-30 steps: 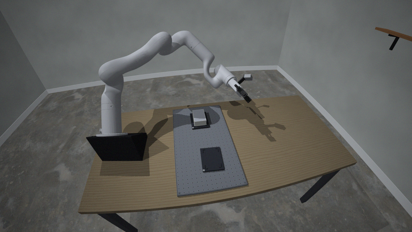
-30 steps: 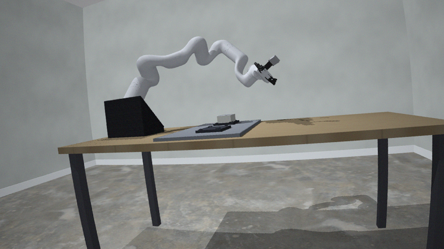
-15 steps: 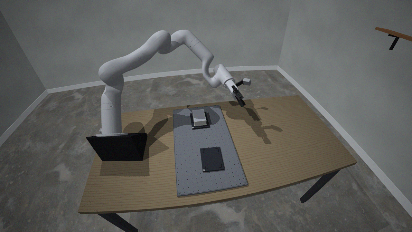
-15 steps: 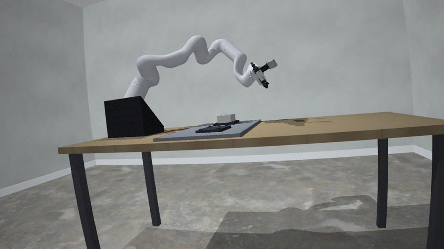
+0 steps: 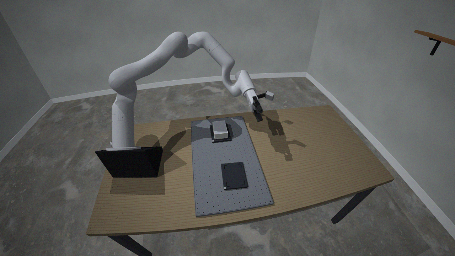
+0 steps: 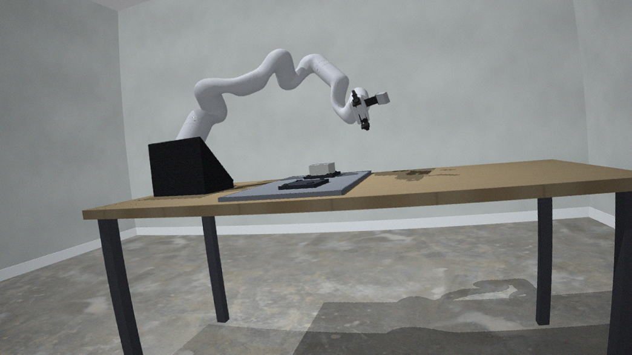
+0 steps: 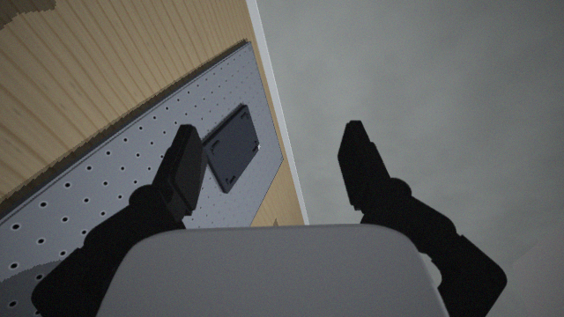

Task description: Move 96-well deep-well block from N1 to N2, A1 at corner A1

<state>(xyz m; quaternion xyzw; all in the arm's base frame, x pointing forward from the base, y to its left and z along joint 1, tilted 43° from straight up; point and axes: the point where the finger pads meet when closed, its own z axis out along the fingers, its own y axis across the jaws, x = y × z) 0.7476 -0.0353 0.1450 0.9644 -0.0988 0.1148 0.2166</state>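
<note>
Now: the 96-well deep-well block 21 cm behind my hand, 13 cm to the left of it and 19 cm below it.
</note>
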